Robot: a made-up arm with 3 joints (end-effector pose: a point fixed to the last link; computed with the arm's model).
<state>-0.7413 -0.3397 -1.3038</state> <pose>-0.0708 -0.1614 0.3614 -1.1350 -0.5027 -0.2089</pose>
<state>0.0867 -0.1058 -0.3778</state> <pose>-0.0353 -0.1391 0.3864 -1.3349 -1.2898 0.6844</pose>
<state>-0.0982 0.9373 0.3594</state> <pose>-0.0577 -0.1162 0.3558 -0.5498 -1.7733 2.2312</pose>
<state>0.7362 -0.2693 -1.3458</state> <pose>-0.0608 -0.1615 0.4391 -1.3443 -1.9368 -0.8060</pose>
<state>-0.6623 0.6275 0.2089</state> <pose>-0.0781 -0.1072 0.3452 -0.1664 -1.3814 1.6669</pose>
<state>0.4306 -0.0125 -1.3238</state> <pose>-0.0444 -0.1608 0.4262 -1.1941 -1.7790 -0.4137</pose>
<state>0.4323 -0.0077 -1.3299</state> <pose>-0.0444 -0.1609 0.4264 -1.1887 -1.7832 -0.4164</pose>
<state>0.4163 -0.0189 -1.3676</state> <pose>-0.0451 -0.1624 0.4254 -1.1734 -1.7630 -0.4652</pose>
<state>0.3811 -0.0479 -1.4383</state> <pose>-0.0468 -0.1654 0.4230 -1.1503 -1.7144 -0.5622</pose>
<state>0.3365 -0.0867 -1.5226</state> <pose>-0.0492 -0.1689 0.4198 -1.1283 -1.6495 -0.6794</pose>
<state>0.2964 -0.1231 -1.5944</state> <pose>-0.0518 -0.1716 0.4167 -1.1147 -1.5888 -0.7799</pose>
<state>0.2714 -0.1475 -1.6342</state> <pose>-0.0534 -0.1731 0.4147 -1.1111 -1.5497 -0.8378</pose>
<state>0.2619 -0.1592 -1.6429</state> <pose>-0.0541 -0.1734 0.4140 -1.1145 -1.5340 -0.8547</pose>
